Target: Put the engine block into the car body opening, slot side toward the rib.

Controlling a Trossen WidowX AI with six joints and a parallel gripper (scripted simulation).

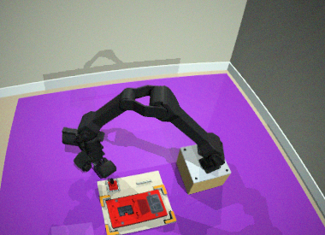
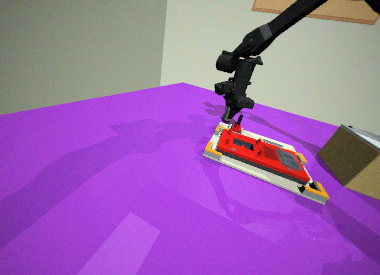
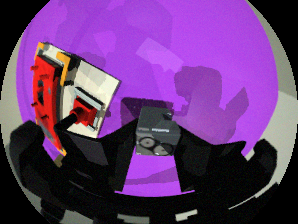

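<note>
The red-and-black post lies 30 mm behind my gripper tip, 90 mm to the left of it and 20 mm above it. From my gripper tip the other things lie so: dark grey engine block 10 mm ahead, 10 mm above.
</note>
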